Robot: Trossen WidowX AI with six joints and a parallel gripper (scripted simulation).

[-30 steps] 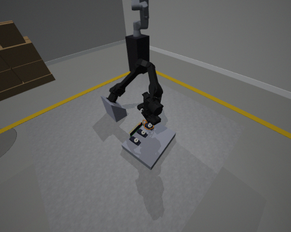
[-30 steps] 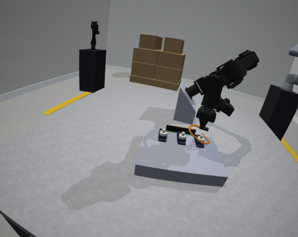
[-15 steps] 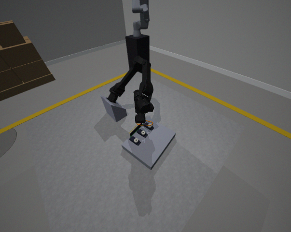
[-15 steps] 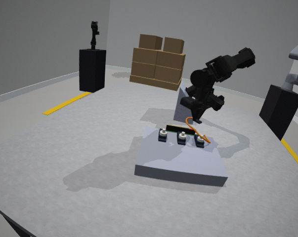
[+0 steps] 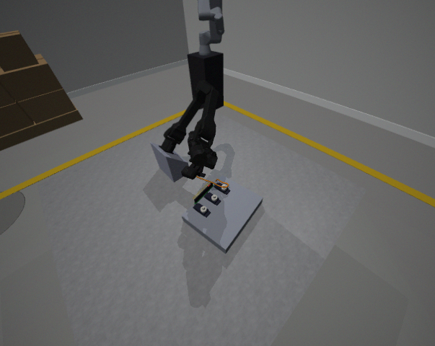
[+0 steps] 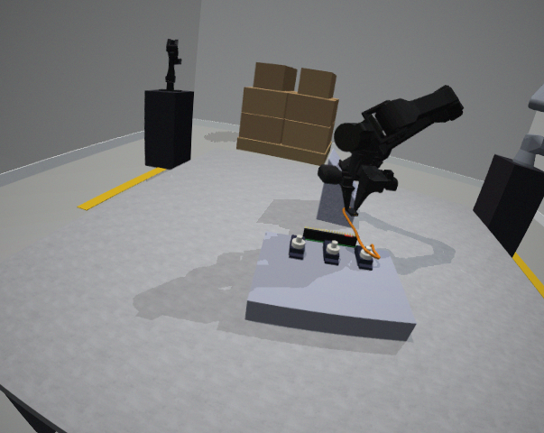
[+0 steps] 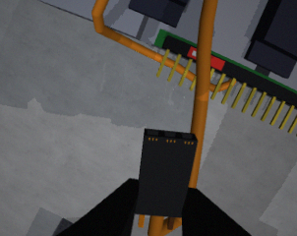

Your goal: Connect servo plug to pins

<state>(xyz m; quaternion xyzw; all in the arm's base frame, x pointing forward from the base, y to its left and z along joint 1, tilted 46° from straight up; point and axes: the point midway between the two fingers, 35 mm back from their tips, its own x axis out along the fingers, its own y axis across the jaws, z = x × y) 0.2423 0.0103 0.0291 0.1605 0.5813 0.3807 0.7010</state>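
Right now my gripper tip is 6 cm short of the red band, 4 cm above it and 1 cm to the right of it. From my gripper tip the other things lie so: grey holder block (22 cm ahead, 9 cm below, 1 cm to the right); then pin row (6 cm ahead, 5 cm below, 3 cm to the right).
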